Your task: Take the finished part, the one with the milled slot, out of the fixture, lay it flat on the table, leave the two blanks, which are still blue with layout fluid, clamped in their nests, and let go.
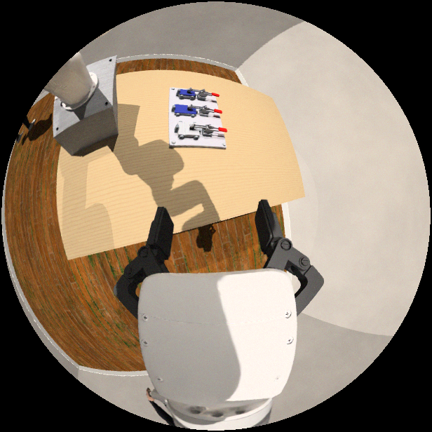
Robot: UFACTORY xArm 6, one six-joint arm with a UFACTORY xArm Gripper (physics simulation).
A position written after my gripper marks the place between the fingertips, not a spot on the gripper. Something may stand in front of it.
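My gripper (212, 212) is here in my sight. I can see a fixture plate (215, 140) too.
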